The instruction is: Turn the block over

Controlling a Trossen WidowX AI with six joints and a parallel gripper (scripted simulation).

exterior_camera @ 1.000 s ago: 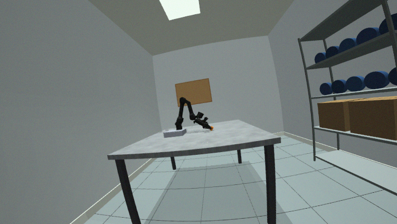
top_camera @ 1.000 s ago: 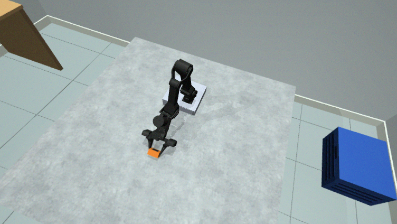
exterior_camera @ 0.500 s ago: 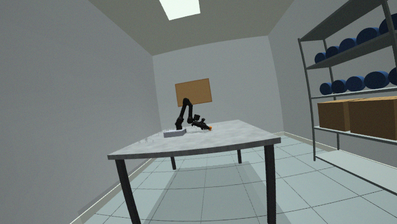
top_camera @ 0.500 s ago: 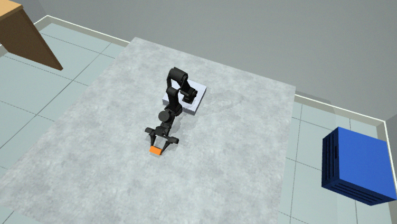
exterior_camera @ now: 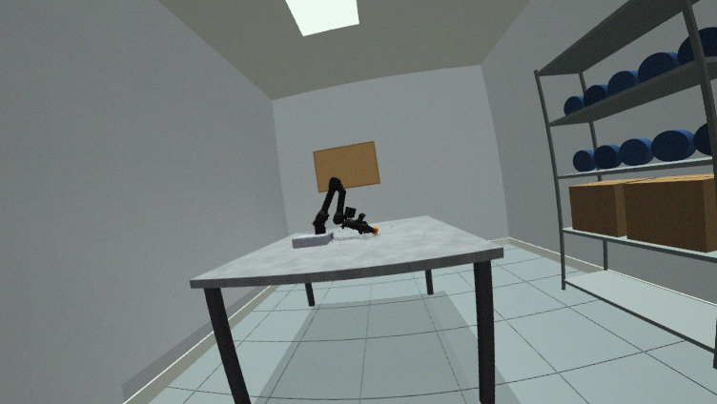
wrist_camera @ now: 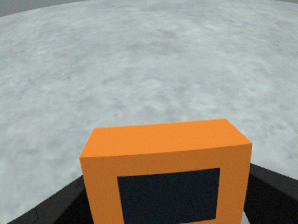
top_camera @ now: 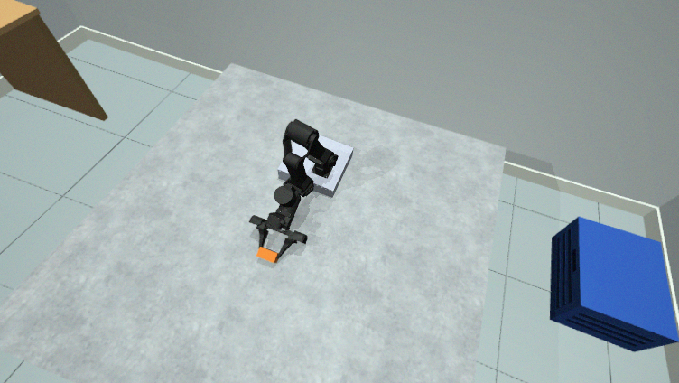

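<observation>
Now: the orange block 1 cm behind my gripper tip.
</observation>
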